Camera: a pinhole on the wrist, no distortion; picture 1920 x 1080 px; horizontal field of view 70.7 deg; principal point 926.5 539.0 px. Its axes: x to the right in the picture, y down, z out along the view. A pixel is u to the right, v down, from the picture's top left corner.
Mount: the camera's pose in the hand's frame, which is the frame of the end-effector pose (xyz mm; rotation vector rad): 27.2 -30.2 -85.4 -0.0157 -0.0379 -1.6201
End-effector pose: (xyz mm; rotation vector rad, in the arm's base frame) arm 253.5 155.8 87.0 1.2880 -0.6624 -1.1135
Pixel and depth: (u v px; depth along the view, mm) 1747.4 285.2 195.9
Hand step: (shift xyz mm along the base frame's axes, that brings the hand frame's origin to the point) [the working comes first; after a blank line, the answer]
In the camera's frame: 118.8 -36.7 195.9

-145.6 -17.3 -107.0
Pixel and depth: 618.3 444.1 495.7
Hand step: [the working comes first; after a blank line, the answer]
In the camera's frame: -112.9 -34.8 495.7

-336.6 -165.6 184.7
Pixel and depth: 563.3 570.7 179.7
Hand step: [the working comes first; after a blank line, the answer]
In the camera's frame: -48.2 4.2 179.7

-64.3 -68.2 36.7
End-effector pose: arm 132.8 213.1 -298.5 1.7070 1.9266 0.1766
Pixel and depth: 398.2 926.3 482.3
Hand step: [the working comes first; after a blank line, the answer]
In the camera's frame: -188.3 138.0 482.3

329.0 88.9 -306.7
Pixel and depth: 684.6 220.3 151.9
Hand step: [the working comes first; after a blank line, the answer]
In the camera's frame: -27.2 -35.8 151.9

35.0 -24.8 -49.8
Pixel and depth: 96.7 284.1 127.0
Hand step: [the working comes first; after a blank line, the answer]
In the camera's frame: -77.9 -23.9 127.0

64.8 5.0 -10.3
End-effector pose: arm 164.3 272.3 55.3 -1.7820 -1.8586 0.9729
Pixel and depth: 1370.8 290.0 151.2
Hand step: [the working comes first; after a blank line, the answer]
In the camera's frame: 49.6 -27.8 151.2

-97.8 -15.8 6.7
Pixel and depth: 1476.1 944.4 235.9
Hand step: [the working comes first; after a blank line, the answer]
In the camera's frame: 95.8 70.7 235.9

-204.1 60.4 -37.0
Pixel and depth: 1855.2 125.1 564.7
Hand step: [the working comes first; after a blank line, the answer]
In the camera's frame: 387.5 -172.7 564.7

-595.9 -254.0 -29.0
